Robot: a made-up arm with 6 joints. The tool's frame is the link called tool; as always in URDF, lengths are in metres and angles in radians. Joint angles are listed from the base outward.
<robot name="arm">
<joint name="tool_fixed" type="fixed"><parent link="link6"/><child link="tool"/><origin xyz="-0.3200 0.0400 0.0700" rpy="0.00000 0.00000 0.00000"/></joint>
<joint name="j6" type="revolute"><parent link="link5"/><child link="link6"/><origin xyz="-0.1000 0.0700 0.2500" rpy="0.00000 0.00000 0.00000"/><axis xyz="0 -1 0"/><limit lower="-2.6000" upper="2.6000"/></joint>
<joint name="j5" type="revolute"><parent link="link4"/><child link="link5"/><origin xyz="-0.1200 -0.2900 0.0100" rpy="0.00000 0.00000 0.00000"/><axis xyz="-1 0 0"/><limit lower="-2.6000" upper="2.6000"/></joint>
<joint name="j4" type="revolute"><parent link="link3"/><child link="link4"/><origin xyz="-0.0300 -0.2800 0.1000" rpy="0.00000 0.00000 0.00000"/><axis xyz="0 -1 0"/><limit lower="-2.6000" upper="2.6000"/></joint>
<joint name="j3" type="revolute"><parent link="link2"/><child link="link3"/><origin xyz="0.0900 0.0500 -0.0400" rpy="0.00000 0.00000 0.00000"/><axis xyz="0 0 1"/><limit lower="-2.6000" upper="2.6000"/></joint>
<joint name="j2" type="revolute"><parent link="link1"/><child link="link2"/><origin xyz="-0.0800 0.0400 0.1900" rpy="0.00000 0.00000 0.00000"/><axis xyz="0 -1 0"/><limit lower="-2.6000" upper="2.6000"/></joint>
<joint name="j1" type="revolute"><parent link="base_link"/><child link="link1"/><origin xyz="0.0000 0.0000 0.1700" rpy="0.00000 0.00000 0.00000"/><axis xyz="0 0 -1"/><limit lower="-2.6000" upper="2.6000"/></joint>
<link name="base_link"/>
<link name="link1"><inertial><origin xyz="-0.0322 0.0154 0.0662"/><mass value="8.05"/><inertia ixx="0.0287" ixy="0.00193" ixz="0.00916" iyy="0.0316" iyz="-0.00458" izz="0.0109"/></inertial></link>
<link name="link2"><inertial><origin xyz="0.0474 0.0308 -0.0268"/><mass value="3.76"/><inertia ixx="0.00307" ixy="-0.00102" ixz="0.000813" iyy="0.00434" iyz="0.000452" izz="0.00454"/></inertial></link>
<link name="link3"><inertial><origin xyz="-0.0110 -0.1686 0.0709"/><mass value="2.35"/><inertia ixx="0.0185" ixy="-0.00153" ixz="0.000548" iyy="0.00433" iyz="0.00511" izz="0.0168"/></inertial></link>
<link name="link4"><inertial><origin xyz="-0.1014 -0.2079 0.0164"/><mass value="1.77"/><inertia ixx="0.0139" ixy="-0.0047" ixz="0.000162" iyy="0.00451" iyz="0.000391" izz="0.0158"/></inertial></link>
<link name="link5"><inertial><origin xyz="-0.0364 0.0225 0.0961"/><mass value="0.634"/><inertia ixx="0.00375" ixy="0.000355" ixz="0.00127" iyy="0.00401" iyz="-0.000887" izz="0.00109"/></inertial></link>
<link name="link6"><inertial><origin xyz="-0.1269 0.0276 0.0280"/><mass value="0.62"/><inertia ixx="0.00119" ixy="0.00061" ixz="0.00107" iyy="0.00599" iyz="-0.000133" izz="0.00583"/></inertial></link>
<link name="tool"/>
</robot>
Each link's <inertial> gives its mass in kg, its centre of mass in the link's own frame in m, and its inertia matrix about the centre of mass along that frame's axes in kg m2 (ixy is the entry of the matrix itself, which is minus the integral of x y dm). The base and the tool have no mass. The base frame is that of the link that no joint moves.
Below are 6 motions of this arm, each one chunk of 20 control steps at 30 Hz.
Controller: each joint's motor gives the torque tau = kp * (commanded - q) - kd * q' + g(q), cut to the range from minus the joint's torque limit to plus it. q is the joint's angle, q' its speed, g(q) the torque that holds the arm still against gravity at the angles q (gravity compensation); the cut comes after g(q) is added. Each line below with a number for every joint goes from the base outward.
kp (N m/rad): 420 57 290 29 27 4
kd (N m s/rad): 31 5.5 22 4.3 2.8 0.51
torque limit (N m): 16 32 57 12 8.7 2.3
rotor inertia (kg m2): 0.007 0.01 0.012 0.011 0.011 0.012
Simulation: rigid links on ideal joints. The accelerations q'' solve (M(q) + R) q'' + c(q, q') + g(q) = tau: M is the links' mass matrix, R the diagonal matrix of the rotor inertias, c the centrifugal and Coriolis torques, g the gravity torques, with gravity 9.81 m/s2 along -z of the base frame. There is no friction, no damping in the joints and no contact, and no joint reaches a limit. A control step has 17 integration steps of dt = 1/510 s. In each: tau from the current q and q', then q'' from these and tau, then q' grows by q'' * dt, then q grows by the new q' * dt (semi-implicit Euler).
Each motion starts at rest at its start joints. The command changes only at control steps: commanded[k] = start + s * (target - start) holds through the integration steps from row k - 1 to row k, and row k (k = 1, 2, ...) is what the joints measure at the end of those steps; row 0 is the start. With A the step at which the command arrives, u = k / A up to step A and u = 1 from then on. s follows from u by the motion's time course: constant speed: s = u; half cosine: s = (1 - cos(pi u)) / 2; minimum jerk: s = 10 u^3 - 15 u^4 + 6 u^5; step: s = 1 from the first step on.
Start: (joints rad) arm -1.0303 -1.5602 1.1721 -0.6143 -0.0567 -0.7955
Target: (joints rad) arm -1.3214 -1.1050 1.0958 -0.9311 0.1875 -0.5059
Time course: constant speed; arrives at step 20
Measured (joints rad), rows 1 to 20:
1: -1.0348 -1.5609 1.1709 -0.6143 -0.0560 -0.7907
2: -1.0427 -1.5610 1.1685 -0.6166 -0.0534 -0.7817
3: -1.0529 -1.5591 1.1654 -0.6214 -0.0489 -0.7710
4: -1.0646 -1.5542 1.1622 -0.6285 -0.0426 -0.7598
5: -1.0774 -1.5457 1.1588 -0.6377 -0.0348 -0.7487
6: -1.0909 -1.5332 1.1553 -0.6489 -0.0258 -0.7380
7: -1.1049 -1.5168 1.1518 -0.6617 -0.0159 -0.7275
8: -1.1192 -1.4965 1.1483 -0.6758 -0.0052 -0.7170
9: -1.1339 -1.4727 1.1447 -0.6909 0.0062 -0.7063
10: -1.1487 -1.4459 1.1410 -0.7067 0.0181 -0.6952
11: -1.1636 -1.4166 1.1373 -0.7230 0.0306 -0.6834
12: -1.1785 -1.3856 1.1335 -0.7395 0.0435 -0.6710
13: -1.1935 -1.3533 1.1296 -0.7561 0.0567 -0.6578
14: -1.2085 -1.3205 1.1257 -0.7727 0.0702 -0.6440
15: -1.2234 -1.2876 1.1218 -0.7891 0.0839 -0.6296
16: -1.2383 -1.2552 1.1178 -0.8053 0.0978 -0.6147
17: -1.2531 -1.2237 1.1138 -0.8214 0.1117 -0.5994
18: -1.2678 -1.1933 1.1098 -0.8372 0.1256 -0.5839
19: -1.2825 -1.1643 1.1059 -0.8529 0.1393 -0.5683
20: -1.2971 -1.1368 1.1019 -0.8685 0.1529 -0.5527

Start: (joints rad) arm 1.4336 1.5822 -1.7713 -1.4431 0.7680 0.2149
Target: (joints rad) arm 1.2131 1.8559 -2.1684 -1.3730 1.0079 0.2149
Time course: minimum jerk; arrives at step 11
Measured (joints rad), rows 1 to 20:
1: 1.4330 1.5825 -1.7720 -1.4433 0.7685 0.2150
2: 1.4289 1.5848 -1.7765 -1.4442 0.7713 0.2153
3: 1.4186 1.5911 -1.7893 -1.4465 0.7784 0.2149
4: 1.4007 1.6038 -1.8139 -1.4497 0.7906 0.2120
5: 1.3759 1.6250 -1.8513 -1.4525 0.8082 0.2054
6: 1.3466 1.6553 -1.8997 -1.4533 0.8307 0.1958
7: 1.3161 1.6938 -1.9550 -1.4506 0.8567 0.1856
8: 1.2881 1.7370 -2.0114 -1.4437 0.8841 0.1782
9: 1.2654 1.7792 -2.0628 -1.4325 0.9108 0.1765
10: 1.2494 1.8141 -2.1042 -1.4181 0.9348 0.1820
11: 1.2394 1.8381 -2.1333 -1.4025 0.9555 0.1936
12: 1.2329 1.8517 -2.1516 -1.3880 0.9731 0.2090
13: 1.2282 1.8576 -2.1620 -1.3765 0.9874 0.2245
14: 1.2243 1.8585 -2.1675 -1.3684 0.9980 0.2368
15: 1.2212 1.8568 -2.1701 -1.3635 1.0051 0.2444
16: 1.2186 1.8541 -2.1710 -1.3610 1.0093 0.2471
17: 1.2165 1.8516 -2.1710 -1.3605 1.0114 0.2455
18: 1.2150 1.8496 -2.1707 -1.3611 1.0121 0.2412
19: 1.2139 1.8485 -2.1702 -1.3625 1.0119 0.2354
20: 1.2132 1.8483 -2.1697 -1.3642 1.0112 0.2292

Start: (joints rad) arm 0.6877 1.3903 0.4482 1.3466 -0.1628 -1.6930
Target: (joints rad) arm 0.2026 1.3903 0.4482 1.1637 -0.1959 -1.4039
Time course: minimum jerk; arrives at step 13
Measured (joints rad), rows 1 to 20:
1: 0.6872 1.3906 0.4482 1.3460 -0.1627 -1.6931
2: 0.6834 1.3927 0.4481 1.3425 -0.1623 -1.6941
3: 0.6726 1.3973 0.4479 1.3336 -0.1615 -1.6965
4: 0.6516 1.4040 0.4474 1.3188 -0.1607 -1.6995
5: 0.6190 1.4111 0.4468 1.2989 -0.1605 -1.7007
6: 0.5749 1.4169 0.4459 1.2758 -0.1614 -1.6973
7: 0.5209 1.4197 0.4451 1.2520 -0.1643 -1.6866
8: 0.4605 1.4187 0.4443 1.2303 -0.1695 -1.6668
9: 0.3985 1.4132 0.4439 1.2134 -0.1770 -1.6371
10: 0.3404 1.4038 0.4440 1.2035 -0.1864 -1.5981
11: 0.2912 1.3920 0.4450 1.2013 -0.1963 -1.5522
12: 0.2537 1.3799 0.4468 1.2057 -0.2054 -1.5029
13: 0.2283 1.3701 0.4490 1.2140 -0.2123 -1.4548
14: 0.2126 1.3649 0.4512 1.2218 -0.2159 -1.4124
15: 0.2039 1.3643 0.4527 1.2266 -0.2166 -1.3790
16: 0.1996 1.3672 0.4534 1.2277 -0.2151 -1.3559
17: 0.1982 1.3720 0.4532 1.2253 -0.2123 -1.3429
18: 0.1983 1.3773 0.4525 1.2200 -0.2089 -1.3386
19: 0.1992 1.3820 0.4514 1.2127 -0.2055 -1.3411
20: 0.2003 1.3858 0.4503 1.2045 -0.2025 -1.3483

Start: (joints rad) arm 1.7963 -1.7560 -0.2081 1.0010 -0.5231 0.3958
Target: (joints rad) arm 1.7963 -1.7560 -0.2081 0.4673 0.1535 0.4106
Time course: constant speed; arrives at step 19
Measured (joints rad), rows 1 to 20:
1: 1.7965 -1.7543 -0.2074 0.9976 -0.5168 0.3952
2: 1.7969 -1.7522 -0.2063 0.9905 -0.5026 0.3952
3: 1.7973 -1.7501 -0.2055 0.9799 -0.4819 0.3966
4: 1.7976 -1.7485 -0.2050 0.9660 -0.4563 0.3991
5: 1.7978 -1.7475 -0.2050 0.9488 -0.4271 0.4022
6: 1.7978 -1.7472 -0.2054 0.9289 -0.3955 0.4052
7: 1.7977 -1.7474 -0.2060 0.9065 -0.3622 0.4074
8: 1.7976 -1.7482 -0.2067 0.8822 -0.3279 0.4087
9: 1.7974 -1.7492 -0.2074 0.8564 -0.2930 0.4088
10: 1.7971 -1.7504 -0.2080 0.8295 -0.2578 0.4081
11: 1.7969 -1.7518 -0.2085 0.8017 -0.2225 0.4066
12: 1.7966 -1.7531 -0.2088 0.7735 -0.1871 0.4048
13: 1.7965 -1.7543 -0.2091 0.7449 -0.1518 0.4028
14: 1.7963 -1.7553 -0.2092 0.7162 -0.1164 0.4010
15: 1.7962 -1.7562 -0.2092 0.6875 -0.0810 0.3995
16: 1.7961 -1.7569 -0.2092 0.6588 -0.0456 0.3983
17: 1.7960 -1.7574 -0.2092 0.6303 -0.0102 0.3977
18: 1.7960 -1.7578 -0.2091 0.6018 0.0253 0.3974
19: 1.7960 -1.7581 -0.2091 0.5735 0.0608 0.3976
20: 1.7957 -1.7596 -0.2094 0.5494 0.0897 0.3978

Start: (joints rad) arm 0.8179 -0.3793 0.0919 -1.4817 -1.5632 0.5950
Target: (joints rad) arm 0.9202 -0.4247 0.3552 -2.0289 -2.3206 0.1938
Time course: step
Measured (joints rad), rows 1 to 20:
1: 0.8650 -0.3390 0.1598 -1.5511 -1.7198 0.5999
2: 0.8938 -0.3390 0.2169 -1.6240 -1.9146 0.5360
3: 0.9086 -0.3529 0.2595 -1.6917 -2.0481 0.4349
4: 0.9144 -0.3705 0.2922 -1.7538 -2.1352 0.3362
5: 0.9155 -0.3884 0.3172 -1.8100 -2.1907 0.2593
6: 0.9144 -0.4056 0.3360 -1.8600 -2.2254 0.2098
7: 0.9127 -0.4214 0.3496 -1.9035 -2.2467 0.1853
8: 0.9113 -0.4352 0.3589 -1.9405 -2.2598 0.1798
9: 0.9105 -0.4466 0.3650 -1.9710 -2.2680 0.1862
10: 0.9104 -0.4555 0.3683 -1.9953 -2.2736 0.1985
11: 0.9108 -0.4616 0.3697 -2.0139 -2.2780 0.2121
12: 0.9118 -0.4650 0.3696 -2.0275 -2.2820 0.2240
13: 0.9130 -0.4657 0.3685 -2.0367 -2.2860 0.2324
14: 0.9143 -0.4641 0.3668 -2.0422 -2.2902 0.2369
15: 0.9156 -0.4606 0.3648 -2.0447 -2.2946 0.2375
16: 0.9168 -0.4555 0.3626 -2.0449 -2.2991 0.2349
17: 0.9179 -0.4494 0.3605 -2.0435 -2.3037 0.2299
18: 0.9188 -0.4429 0.3586 -2.0409 -2.3081 0.2233
19: 0.9195 -0.4364 0.3569 -2.0378 -2.3122 0.2160
20: 0.9201 -0.4304 0.3555 -2.0344 -2.3158 0.2086

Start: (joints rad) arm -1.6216 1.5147 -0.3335 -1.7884 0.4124 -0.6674
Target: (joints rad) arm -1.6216 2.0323 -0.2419 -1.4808 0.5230 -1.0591
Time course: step
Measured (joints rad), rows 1 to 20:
1: -1.6208 1.6147 -0.2968 -1.7797 0.4007 -0.7871
2: -1.6257 1.7166 -0.2650 -1.7467 0.4128 -0.9091
3: -1.6262 1.7984 -0.2484 -1.7074 0.4353 -0.9846
4: -1.6239 1.8642 -0.2420 -1.6644 0.4592 -1.0217
5: -1.6211 1.9176 -0.2411 -1.6211 0.4813 -1.0306
6: -1.6193 1.9604 -0.2430 -1.5806 0.5002 -1.0218
7: -1.6188 1.9940 -0.2457 -1.5452 0.5154 -1.0044
8: -1.6191 2.0193 -0.2483 -1.5159 0.5269 -0.9857
9: -1.6199 2.0374 -0.2502 -1.4930 0.5348 -0.9701
10: -1.6208 2.0492 -0.2512 -1.4761 0.5397 -0.9599
11: -1.6215 2.0559 -0.2514 -1.4646 0.5421 -0.9558
12: -1.6220 2.0584 -0.2508 -1.4579 0.5424 -0.9575
13: -1.6222 2.0578 -0.2497 -1.4549 0.5412 -0.9640
14: -1.6221 2.0551 -0.2483 -1.4550 0.5390 -0.9741
15: -1.6220 2.0511 -0.2468 -1.4572 0.5362 -0.9866
16: -1.6218 2.0466 -0.2453 -1.4607 0.5331 -1.0002
17: -1.6217 2.0421 -0.2439 -1.4650 0.5301 -1.0140
18: -1.6215 2.0379 -0.2427 -1.4694 0.5274 -1.0270
19: -1.6215 2.0344 -0.2418 -1.4736 0.5251 -1.0388
20: -1.6214 2.0317 -0.2412 -1.4773 0.5232 -1.0487

